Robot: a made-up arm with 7 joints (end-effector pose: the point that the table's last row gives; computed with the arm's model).
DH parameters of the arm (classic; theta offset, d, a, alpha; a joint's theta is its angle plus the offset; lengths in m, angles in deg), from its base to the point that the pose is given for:
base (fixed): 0 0 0 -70
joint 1: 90 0 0 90
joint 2: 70 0 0 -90
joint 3: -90 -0.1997 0.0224 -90
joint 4: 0 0 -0.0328 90
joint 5: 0 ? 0 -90
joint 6: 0 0 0 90
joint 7: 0 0 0 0
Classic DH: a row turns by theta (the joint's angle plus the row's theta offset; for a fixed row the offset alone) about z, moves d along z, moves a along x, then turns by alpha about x.
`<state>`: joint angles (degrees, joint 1 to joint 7).
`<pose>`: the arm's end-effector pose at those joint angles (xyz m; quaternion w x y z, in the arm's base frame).
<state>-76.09 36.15 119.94 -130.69 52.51 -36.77 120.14</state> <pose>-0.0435 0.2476 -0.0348 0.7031 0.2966 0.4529 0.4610</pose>
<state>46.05 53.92 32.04 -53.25 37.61 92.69 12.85</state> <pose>-0.0557 0.4013 -0.1865 0.7130 0.2141 0.3605 0.5620</pose>
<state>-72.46 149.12 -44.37 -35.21 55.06 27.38 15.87</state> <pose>-0.1535 0.3282 0.2922 0.3340 0.6018 -0.5555 0.4665</pose>
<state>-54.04 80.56 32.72 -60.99 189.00 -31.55 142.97</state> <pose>0.1706 0.3110 0.2507 0.4944 0.6531 -0.5696 0.0678</pose>
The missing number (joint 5, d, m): -0.2709
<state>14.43 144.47 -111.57 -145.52 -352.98 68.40 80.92</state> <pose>-0.1117 0.1425 -0.0915 0.7728 0.5167 0.3676 0.0241</pose>
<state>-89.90 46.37 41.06 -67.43 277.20 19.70 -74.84</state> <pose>0.2237 0.2162 0.2869 0.3821 0.9240 -0.0154 0.0072</pose>
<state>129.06 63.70 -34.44 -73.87 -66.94 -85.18 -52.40</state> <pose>-0.3972 0.0830 0.0641 0.5157 -0.6295 -0.4347 -0.3857</pose>
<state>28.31 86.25 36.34 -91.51 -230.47 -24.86 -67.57</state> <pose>0.2411 0.2775 0.0459 0.5134 0.3546 -0.7809 0.0293</pose>
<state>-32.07 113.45 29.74 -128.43 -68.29 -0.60 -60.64</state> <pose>0.1188 -0.0315 0.2306 0.5475 -0.7914 -0.2631 0.0693</pose>
